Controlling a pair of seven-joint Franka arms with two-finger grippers.
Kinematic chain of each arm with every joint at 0, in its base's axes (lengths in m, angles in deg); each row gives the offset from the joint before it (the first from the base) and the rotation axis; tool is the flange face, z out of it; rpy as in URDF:
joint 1: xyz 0 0 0.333 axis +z
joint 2: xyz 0 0 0 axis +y
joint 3: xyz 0 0 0.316 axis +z
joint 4: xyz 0.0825 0 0 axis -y
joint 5: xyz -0.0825 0 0.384 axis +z
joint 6: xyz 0 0 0 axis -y
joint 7: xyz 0.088 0 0 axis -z
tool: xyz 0 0 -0.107 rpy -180 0 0
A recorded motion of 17 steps. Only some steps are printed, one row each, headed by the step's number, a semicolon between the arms.
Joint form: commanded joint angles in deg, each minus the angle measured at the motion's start. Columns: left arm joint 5, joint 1, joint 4, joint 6, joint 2, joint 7, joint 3; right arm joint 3, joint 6, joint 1, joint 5, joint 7, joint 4, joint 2.
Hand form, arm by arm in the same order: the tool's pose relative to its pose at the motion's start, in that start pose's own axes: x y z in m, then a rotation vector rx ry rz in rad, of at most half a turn. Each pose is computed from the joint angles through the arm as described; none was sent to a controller.
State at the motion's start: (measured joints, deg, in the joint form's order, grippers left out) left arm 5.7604 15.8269 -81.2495 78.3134 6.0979 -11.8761 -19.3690; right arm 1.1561 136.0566 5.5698 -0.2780 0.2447 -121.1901 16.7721
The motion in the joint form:
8: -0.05 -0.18 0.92 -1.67 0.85 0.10 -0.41; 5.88 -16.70 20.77 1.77 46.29 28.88 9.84
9: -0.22 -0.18 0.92 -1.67 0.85 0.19 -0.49; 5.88 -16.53 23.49 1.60 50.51 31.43 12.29
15: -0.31 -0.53 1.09 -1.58 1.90 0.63 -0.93; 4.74 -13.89 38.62 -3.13 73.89 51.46 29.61
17: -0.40 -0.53 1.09 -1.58 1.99 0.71 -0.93; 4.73 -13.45 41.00 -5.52 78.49 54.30 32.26
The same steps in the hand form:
8: 0.0004 0.0042 0.0023 0.0005 -0.0267 0.0122; 0.0354 -0.2974 -0.0894 0.0728 -0.0046 0.3700
9: 0.0002 0.0053 0.0022 -0.0023 -0.0272 0.0158; 0.0312 -0.3301 -0.0810 0.0757 -0.0062 0.3973
15: 0.0051 0.0130 0.0092 -0.0059 -0.0398 0.0392; -0.0014 -0.5078 -0.0280 0.1123 0.0727 0.5402
17: 0.0056 0.0132 0.0100 -0.0077 -0.0417 0.0411; -0.0140 -0.5345 -0.0165 0.1091 0.1017 0.5626

